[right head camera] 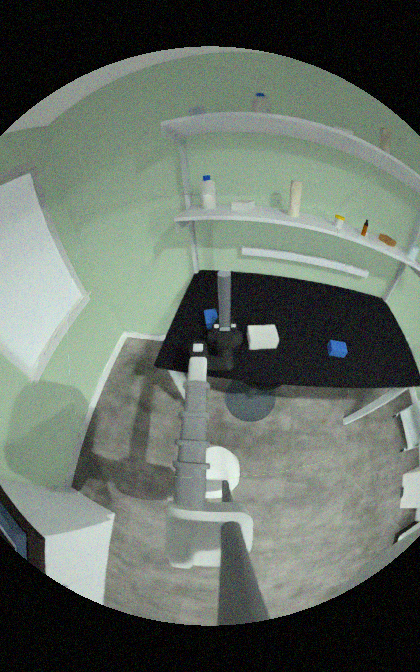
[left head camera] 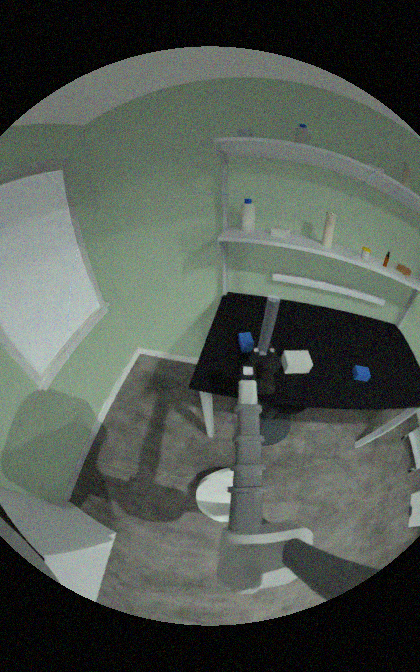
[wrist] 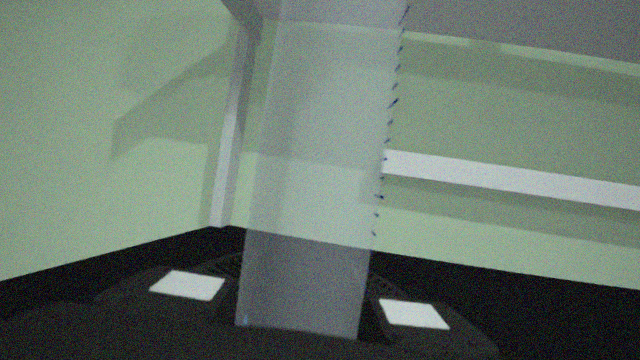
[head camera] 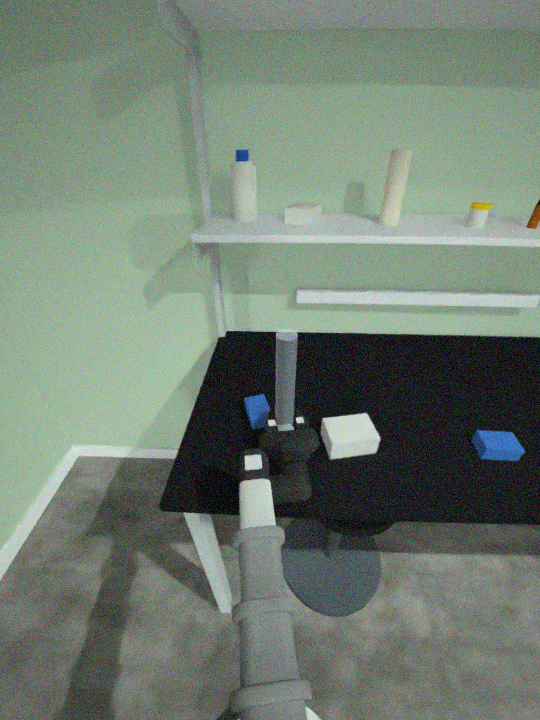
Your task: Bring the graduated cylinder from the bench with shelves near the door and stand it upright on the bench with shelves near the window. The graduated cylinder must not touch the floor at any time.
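Frame: origin at the robot's base, x back, y left, z down, level; millimetres.
Seen in the pictures: gripper, fingertip midpoint: (wrist: 301, 278) (head camera: 281, 406).
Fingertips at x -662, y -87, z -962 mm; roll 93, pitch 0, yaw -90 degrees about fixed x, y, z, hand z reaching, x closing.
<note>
Offsets run from my fingertips to a thing's top centre. "spot": to the spot under its first point. Level surfaces: height alone.
The graduated cylinder @[dz -246, dx +44, dy +0 mm] (head camera: 285, 378) (left head camera: 269, 325) (right head camera: 224, 300) (wrist: 315, 175) is clear grey and looks about upright, with blue marks along its right side in the wrist view. My gripper (head camera: 285, 422) (left head camera: 264, 351) (right head camera: 225, 326) (wrist: 301, 278) is shut on its lower part. Both are over the left part of the black bench @[dz +76 mm] (head camera: 418, 378) (left head camera: 325, 330) (right head camera: 300, 310), which has shelves above it. A bright window (left head camera: 40, 280) (right head camera: 35, 285) is on the wall to the left. The cylinder's foot is hidden, so I cannot tell whether it touches the bench top.
A blue box @[dz +36, dx -43, dy +61 mm] (head camera: 257, 411) lies close left of the gripper, and a white box @[dz +18, dx +80, dy -164 mm] (head camera: 348, 436) close right. Another blue box @[dz +36, dx +152, dy -533 mm] (head camera: 498, 445) lies farther right. The lower shelf (head camera: 348, 239) holds a white bottle @[spot: dz -462, dx -385, dy +58 mm] (head camera: 244, 191) and a beige cylinder @[spot: dz -472, dx -281, dy -337 mm] (head camera: 396, 189). A round base @[dz +960, dx +17, dy -236 mm] (head camera: 331, 575) stands under the bench.
</note>
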